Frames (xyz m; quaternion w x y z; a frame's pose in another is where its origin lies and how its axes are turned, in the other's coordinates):
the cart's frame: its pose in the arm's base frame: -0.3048 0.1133 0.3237 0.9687 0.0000 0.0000 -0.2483
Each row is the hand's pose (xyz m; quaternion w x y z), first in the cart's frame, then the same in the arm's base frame.
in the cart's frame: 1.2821 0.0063 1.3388 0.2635 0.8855 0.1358 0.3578
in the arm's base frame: 0.8222 -0.4979 1.6625 0.3441 0.8915 -0.0883 0.2812
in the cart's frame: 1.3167 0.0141 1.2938 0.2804 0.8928 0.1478 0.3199
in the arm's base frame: 0.8563 -0.5077 1.6175 0.3511 0.9016 -0.0785 0.2403
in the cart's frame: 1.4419 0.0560 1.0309 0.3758 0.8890 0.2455 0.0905
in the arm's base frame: 0.9862 -0.5312 1.3546 0.3865 0.9221 0.0171 -0.0056
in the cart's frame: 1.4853 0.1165 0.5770 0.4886 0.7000 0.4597 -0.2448
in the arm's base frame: 1.0534 -0.4991 0.9007 0.4125 0.7922 0.2715 -0.3585
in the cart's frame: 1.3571 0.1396 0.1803 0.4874 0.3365 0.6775 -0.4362
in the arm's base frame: 0.9521 -0.4171 0.5040 0.3638 0.4942 0.5727 -0.5435
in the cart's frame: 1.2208 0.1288 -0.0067 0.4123 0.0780 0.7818 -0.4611
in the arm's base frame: 0.8274 -0.3610 0.3170 0.2849 0.2697 0.7380 -0.5491
